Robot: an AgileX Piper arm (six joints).
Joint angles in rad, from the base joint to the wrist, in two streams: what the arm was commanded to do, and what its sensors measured. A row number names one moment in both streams.
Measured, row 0: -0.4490, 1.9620, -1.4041, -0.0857, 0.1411, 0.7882
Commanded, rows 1 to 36: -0.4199, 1.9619, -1.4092, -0.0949, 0.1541, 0.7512; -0.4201, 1.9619, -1.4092, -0.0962, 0.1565, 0.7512; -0.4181, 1.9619, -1.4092, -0.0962, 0.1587, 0.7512; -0.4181, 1.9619, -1.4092, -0.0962, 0.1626, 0.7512; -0.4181, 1.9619, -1.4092, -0.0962, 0.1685, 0.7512; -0.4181, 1.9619, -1.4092, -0.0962, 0.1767, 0.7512; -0.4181, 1.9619, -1.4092, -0.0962, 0.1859, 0.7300; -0.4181, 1.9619, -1.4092, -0.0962, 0.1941, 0.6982; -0.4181, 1.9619, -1.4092, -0.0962, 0.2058, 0.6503; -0.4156, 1.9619, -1.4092, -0.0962, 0.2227, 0.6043; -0.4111, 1.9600, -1.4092, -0.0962, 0.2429, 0.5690; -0.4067, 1.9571, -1.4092, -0.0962, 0.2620, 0.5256; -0.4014, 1.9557, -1.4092, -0.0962, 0.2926, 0.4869; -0.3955, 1.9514, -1.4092, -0.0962, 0.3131, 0.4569; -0.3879, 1.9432, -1.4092, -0.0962, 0.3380, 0.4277; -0.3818, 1.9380, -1.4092, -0.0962, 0.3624, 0.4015; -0.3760, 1.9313, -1.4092, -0.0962, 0.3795, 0.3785; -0.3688, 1.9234, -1.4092, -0.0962, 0.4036, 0.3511; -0.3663, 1.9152, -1.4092, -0.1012, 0.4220, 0.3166; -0.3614, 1.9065, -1.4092, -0.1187, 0.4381, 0.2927; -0.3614, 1.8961, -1.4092, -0.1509, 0.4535, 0.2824; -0.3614, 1.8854, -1.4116, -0.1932, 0.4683, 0.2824; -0.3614, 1.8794, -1.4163, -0.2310, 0.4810, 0.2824; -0.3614, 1.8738, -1.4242, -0.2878, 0.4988, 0.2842; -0.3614, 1.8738, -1.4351, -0.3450, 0.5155, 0.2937; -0.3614, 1.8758, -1.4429, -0.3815, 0.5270, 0.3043; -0.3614, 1.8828, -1.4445, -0.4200, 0.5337, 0.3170; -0.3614, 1.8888, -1.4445, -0.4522, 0.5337, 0.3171; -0.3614, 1.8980, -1.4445, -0.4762, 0.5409, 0.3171; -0.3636, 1.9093, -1.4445, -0.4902, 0.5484, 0.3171; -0.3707, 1.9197, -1.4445, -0.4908, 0.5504, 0.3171; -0.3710, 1.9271, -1.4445, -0.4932, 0.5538, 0.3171; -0.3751, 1.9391, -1.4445, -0.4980, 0.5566, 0.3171; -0.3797, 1.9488, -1.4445, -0.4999, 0.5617, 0.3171; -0.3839, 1.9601, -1.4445, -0.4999, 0.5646, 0.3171; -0.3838, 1.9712, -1.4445, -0.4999, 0.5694, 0.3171
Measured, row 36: -0.3704, 1.9419, -1.4418, -0.4755, 0.5340, 0.3150
